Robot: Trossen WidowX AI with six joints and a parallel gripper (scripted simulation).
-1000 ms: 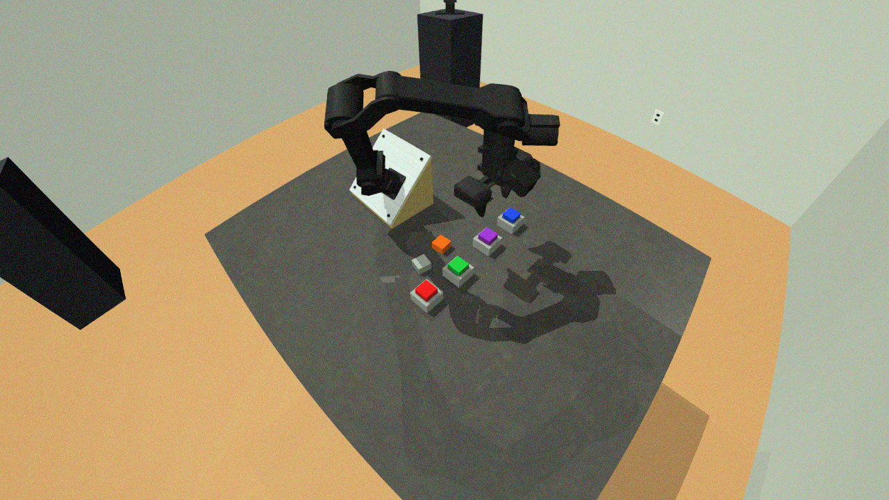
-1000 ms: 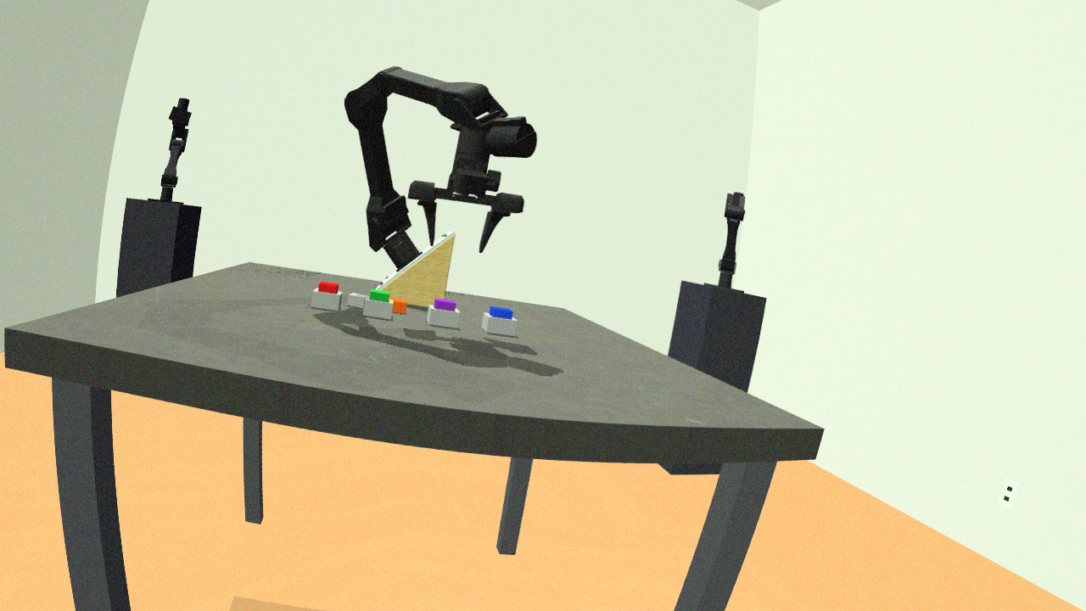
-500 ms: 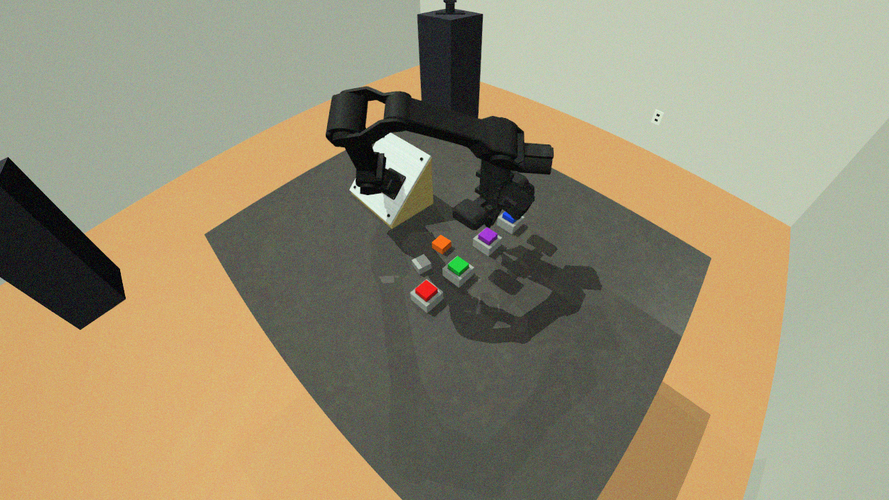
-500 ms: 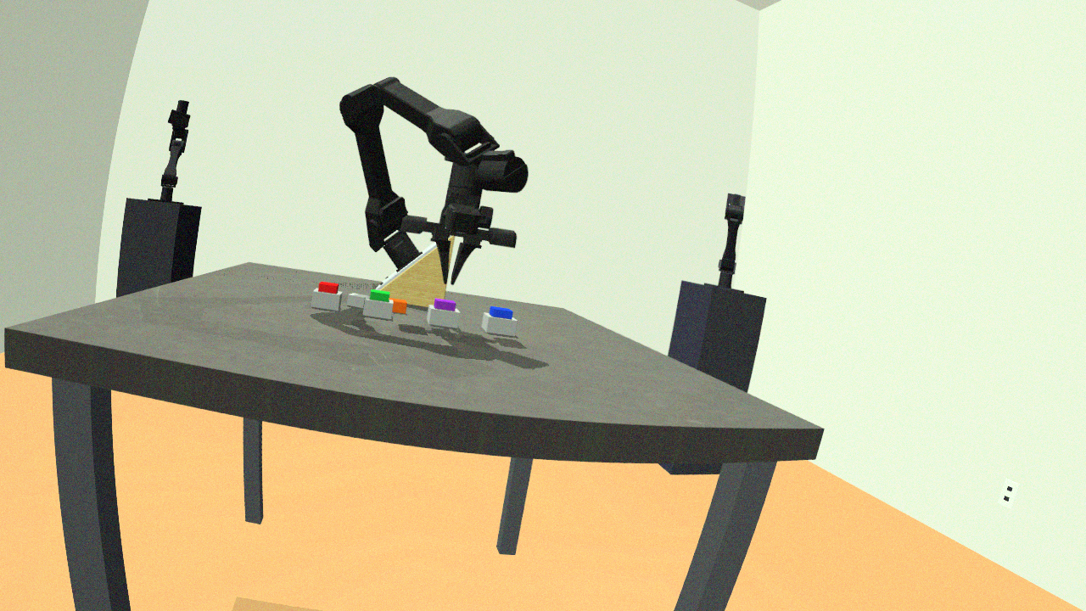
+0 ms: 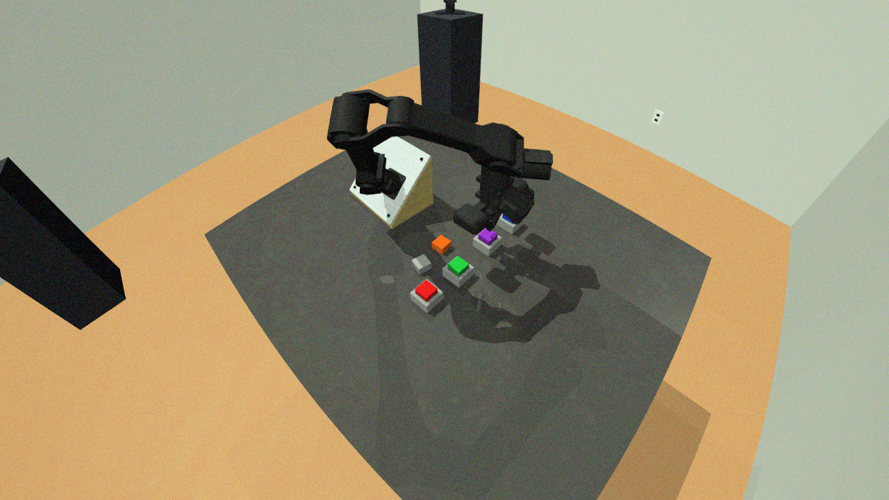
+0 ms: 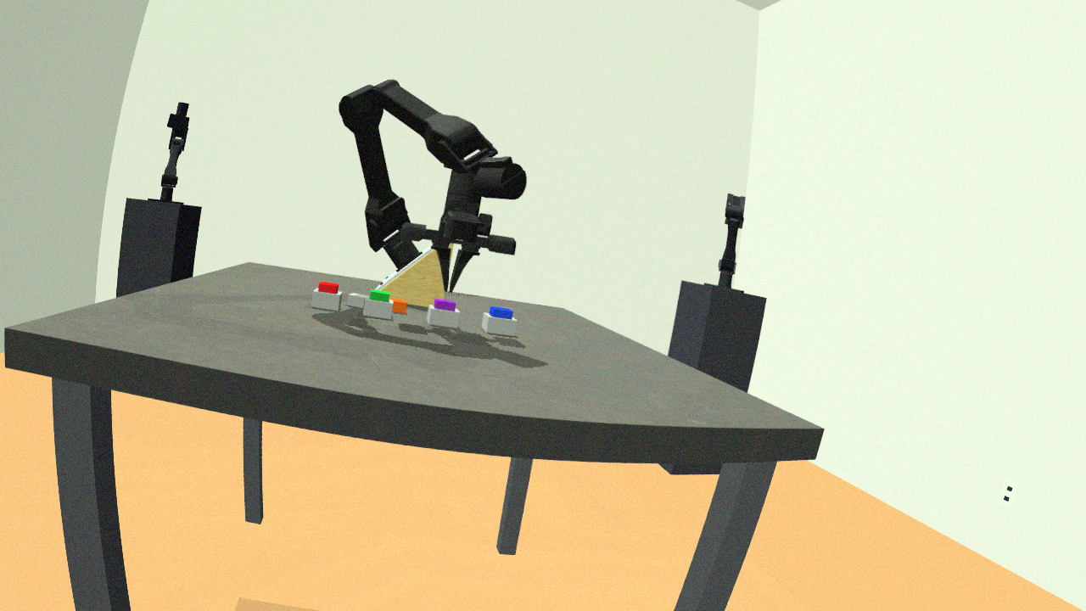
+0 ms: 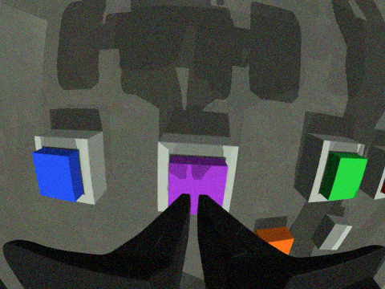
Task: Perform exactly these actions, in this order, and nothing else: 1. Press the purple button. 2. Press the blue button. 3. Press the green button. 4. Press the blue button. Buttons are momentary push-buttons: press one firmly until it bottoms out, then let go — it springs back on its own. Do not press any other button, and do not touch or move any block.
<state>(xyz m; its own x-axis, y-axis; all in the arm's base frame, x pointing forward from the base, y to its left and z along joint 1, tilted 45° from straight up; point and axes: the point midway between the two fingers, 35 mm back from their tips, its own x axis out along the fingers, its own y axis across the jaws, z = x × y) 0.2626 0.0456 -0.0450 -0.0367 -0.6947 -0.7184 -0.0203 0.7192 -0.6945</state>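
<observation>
My gripper tip is 2 cm above the purple button. Also, from my gripper tip: orange block 7 cm behind, 8 cm to the right, 4 cm below; then green button 1 cm ahead, 11 cm to the right, 2 cm below; then blue button 1 cm behind, 9 cm to the left, 2 cm below.
</observation>
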